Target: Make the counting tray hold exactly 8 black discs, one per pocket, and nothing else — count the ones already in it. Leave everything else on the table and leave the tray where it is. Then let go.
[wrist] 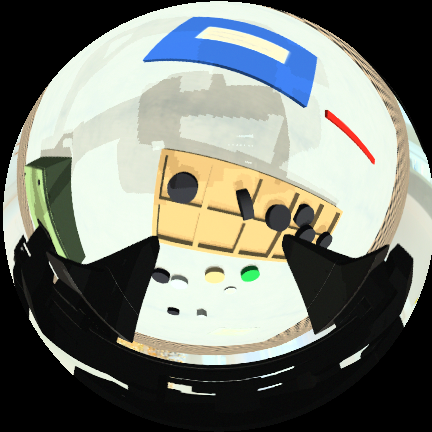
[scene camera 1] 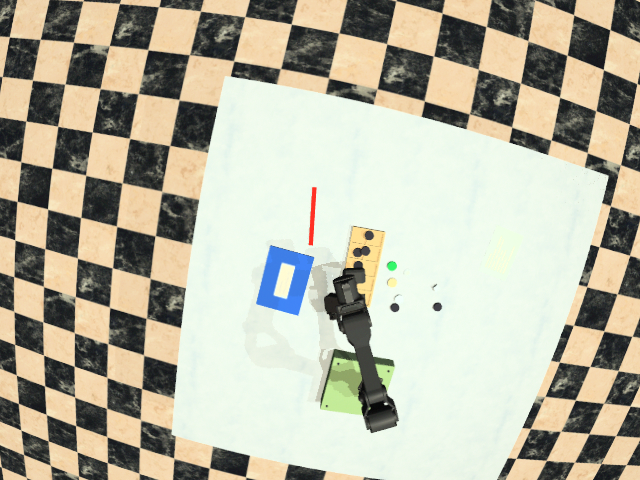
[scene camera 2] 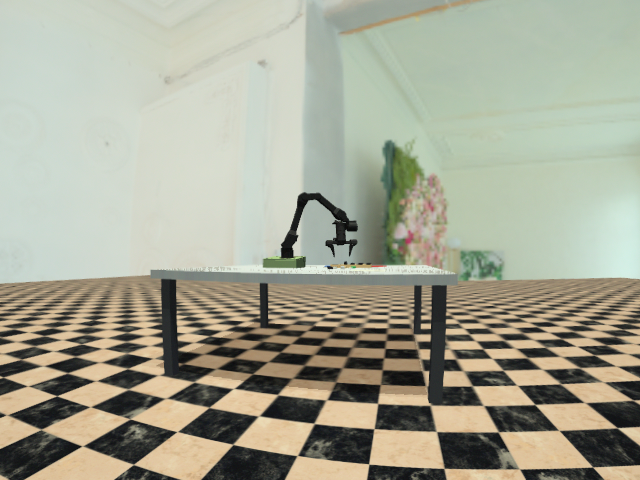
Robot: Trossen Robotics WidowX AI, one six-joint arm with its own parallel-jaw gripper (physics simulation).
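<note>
The tan counting tray (scene camera 1: pixel 373 266) (wrist: pixel 177 227) lies on the table with several black discs in it. In the wrist view one black disc (wrist: pixel 182 187) lies in the end pocket nearest the green base. Another black disc (wrist: pixel 245 204) stands tilted on its edge in the neighbouring pocket, near the dividers. Further black discs (wrist: pixel 278 217) (wrist: pixel 304 215) (wrist: pixel 305 234) (wrist: pixel 324 240) sit towards the other end. Bare pockets show along the near row. My gripper (scene camera 2: pixel 342 255) (wrist: pixel 221 241) is open and empty, above the tray; in scene camera 1 the arm hides part of the tray.
Beside the tray lie two black discs (scene camera 1: pixel 394 307) (scene camera 1: pixel 437 306), a green disc (scene camera 1: pixel 391 265), a yellow disc (scene camera 1: pixel 391 282), white discs (scene camera 1: pixel 398 297) (scene camera 1: pixel 406 271) and a small grey piece (wrist: pixel 201 312). A blue plate (scene camera 1: pixel 266 281), a red bar (scene camera 1: pixel 312 217) and the green base (scene camera 1: pixel 341 397) are also there.
</note>
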